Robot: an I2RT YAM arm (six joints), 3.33 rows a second.
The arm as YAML. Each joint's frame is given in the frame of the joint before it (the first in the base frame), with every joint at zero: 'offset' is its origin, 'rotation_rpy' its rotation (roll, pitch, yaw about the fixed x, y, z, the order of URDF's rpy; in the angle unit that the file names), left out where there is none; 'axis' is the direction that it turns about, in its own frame. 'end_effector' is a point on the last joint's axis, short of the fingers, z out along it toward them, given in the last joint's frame.
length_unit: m
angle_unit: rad
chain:
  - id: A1
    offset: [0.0, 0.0, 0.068]
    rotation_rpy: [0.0, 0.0, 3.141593]
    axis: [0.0, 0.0, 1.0]
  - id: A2
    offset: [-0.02, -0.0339, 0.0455]
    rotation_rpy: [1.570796, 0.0, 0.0]
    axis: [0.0, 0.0, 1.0]
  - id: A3
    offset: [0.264, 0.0, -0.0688]
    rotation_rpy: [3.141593, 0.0, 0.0]
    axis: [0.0, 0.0, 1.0]
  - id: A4
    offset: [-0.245, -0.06, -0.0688]
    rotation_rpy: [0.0, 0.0, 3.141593]
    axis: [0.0, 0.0, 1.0]
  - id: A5
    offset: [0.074, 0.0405, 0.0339]
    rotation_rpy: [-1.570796, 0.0, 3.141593]
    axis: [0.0, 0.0, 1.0]
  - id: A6
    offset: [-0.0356, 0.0, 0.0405]
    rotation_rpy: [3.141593, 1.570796, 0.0]
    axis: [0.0, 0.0, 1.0]
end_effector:
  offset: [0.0, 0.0, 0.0]
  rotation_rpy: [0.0, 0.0, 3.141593]
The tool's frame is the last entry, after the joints.
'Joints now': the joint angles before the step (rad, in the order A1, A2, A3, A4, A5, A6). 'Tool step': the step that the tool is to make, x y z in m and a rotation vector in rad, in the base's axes. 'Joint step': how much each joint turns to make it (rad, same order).
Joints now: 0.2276 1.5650 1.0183 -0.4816 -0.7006 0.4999
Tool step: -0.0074 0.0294 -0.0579 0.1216 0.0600 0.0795
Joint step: 0.0880 0.1106 -0.1589 0.3184 -0.1080 0.1079
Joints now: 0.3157 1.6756 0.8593 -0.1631 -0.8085 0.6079
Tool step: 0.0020 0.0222 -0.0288 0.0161 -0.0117 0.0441
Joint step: 0.0633 0.1064 -0.0253 0.1713 0.0019 0.0320
